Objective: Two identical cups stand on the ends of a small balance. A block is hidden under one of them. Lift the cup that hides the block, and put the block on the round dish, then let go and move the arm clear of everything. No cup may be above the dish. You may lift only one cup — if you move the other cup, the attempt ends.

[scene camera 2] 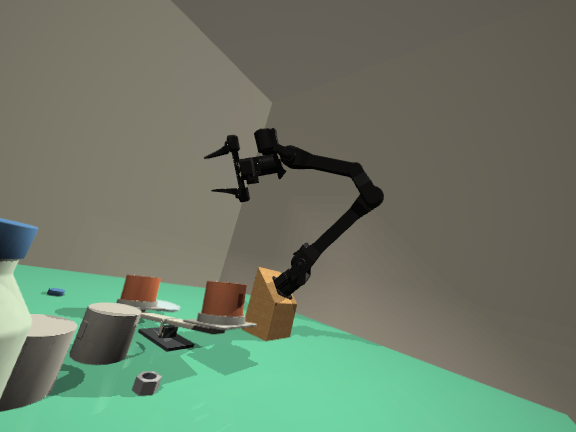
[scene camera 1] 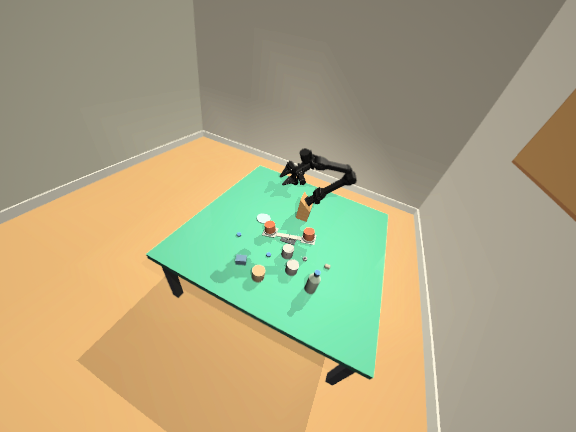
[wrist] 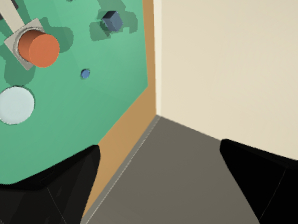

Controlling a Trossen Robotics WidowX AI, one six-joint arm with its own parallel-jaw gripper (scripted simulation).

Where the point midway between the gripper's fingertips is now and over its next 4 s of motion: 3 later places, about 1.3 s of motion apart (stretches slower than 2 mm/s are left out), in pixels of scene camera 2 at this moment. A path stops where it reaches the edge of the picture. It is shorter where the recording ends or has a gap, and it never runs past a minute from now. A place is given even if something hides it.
My gripper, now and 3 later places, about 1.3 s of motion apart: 207, 174; 228, 231; 194, 238; 147, 271
